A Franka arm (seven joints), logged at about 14 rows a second.
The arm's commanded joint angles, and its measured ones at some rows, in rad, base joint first. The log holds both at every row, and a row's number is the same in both.
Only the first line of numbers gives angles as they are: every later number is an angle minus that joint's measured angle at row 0.
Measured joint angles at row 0:
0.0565, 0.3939, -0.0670, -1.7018, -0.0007, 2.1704, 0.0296
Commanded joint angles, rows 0 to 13:
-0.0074, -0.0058, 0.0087, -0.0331, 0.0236, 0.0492, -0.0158
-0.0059, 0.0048, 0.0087, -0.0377, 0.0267, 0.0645, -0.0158
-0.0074, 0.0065, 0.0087, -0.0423, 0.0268, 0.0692, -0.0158
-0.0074, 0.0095, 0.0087, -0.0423, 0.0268, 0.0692, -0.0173
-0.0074, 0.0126, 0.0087, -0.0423, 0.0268, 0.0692, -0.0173
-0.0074, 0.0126, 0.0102, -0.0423, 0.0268, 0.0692, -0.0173
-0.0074, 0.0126, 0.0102, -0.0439, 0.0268, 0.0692, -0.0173
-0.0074, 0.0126, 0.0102, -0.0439, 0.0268, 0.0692, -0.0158
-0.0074, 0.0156, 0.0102, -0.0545, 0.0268, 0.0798, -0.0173
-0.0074, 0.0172, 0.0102, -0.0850, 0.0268, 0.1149, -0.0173
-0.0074, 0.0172, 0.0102, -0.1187, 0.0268, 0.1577, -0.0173
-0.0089, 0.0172, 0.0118, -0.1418, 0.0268, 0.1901, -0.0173
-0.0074, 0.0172, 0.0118, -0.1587, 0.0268, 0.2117, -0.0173
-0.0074, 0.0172, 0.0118, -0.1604, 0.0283, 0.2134, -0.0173
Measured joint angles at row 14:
0.0000, 0.0000, 0.0022, -0.1032, 0.0086, 0.1424, -0.0001
